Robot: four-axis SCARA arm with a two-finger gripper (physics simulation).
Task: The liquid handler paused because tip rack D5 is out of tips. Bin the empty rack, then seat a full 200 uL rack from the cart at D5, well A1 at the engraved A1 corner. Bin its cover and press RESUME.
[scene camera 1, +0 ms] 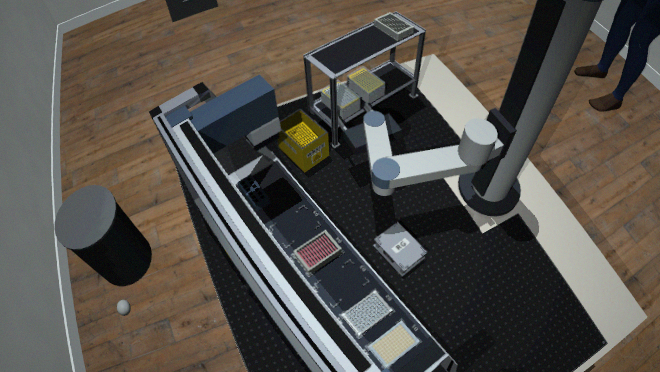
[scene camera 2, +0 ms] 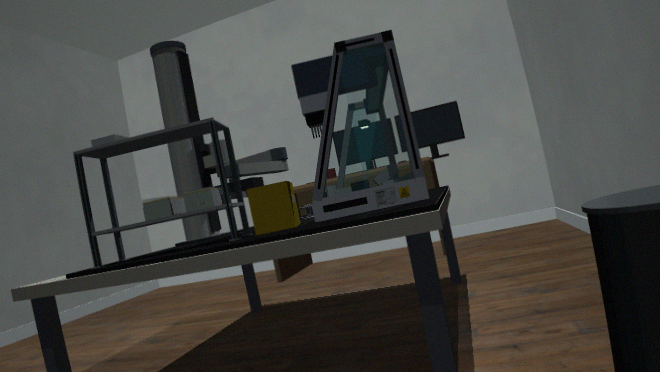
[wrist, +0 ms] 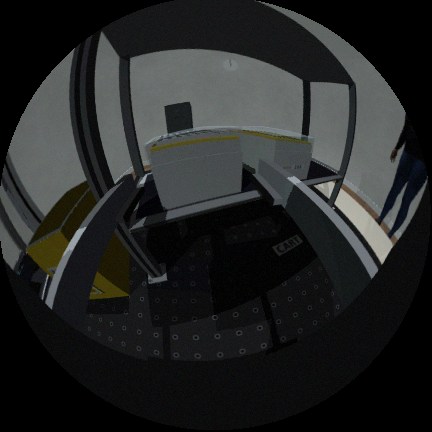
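Where they show: gripper, fingertip midpoint: (scene camera 1: 350,110) (wrist: 194,171); arm's base, origin of the base link: (scene camera 1: 489,187).
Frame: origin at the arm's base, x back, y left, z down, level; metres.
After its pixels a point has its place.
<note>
My gripper (scene camera 1: 354,116) @[y -0.454, x -0.361, z -0.145 m] (wrist: 194,171) @[y -0.454, x -0.361, z -0.145 m] is open and empty, low in front of the cart (scene camera 1: 333,110) @[y -0.422, x -0.445, z -0.212 m] (scene camera 2: 86,200) @[y -0.675, x -0.059, z -0.216 m] (wrist: 348,135) @[y -0.530, x -0.025, z -0.217 m]. In the wrist view its fingers spread wider than the near rack (wrist: 200,175) (scene camera 1: 341,100), a pale box with a yellow band and a clear cover on the lower shelf. A yellow-topped rack (scene camera 1: 366,84) (wrist: 292,159) stands beside it. A yellow lattice rack (scene camera 1: 302,133) @[y -0.463, x -0.554, z -0.104 m] lies in the yellow waste bin (scene camera 1: 312,156) @[y -0.371, x -0.556, z -0.074 m] (scene camera 2: 272,207) @[y -0.528, x -0.586, z -0.082 m] (wrist: 112,275) @[y -0.402, x -0.486, z -0.055 m]. Slot D5 (scene camera 1: 296,221) @[y -0.153, x -0.711, z -0.071 m] on the handler deck holds no rack. The RESUME button cannot be made out.
Another rack (scene camera 1: 395,26) @[y -0.561, x -0.123, z -0.391 m] sits on the cart's top shelf. The deck carries a red-filled rack (scene camera 1: 318,251) @[y -0.011, x -0.695, z -0.099 m], a white plate (scene camera 1: 367,312) @[y 0.228, x -0.648, z -0.084 m] and a beige plate (scene camera 1: 394,344) @[y 0.352, x -0.624, z -0.084 m]. A grey block marked RG (scene camera 1: 401,246) @[y 0.076, x -0.446, z -0.063 m] lies beside the deck. The cart's posts and upper shelf surround the lower racks.
</note>
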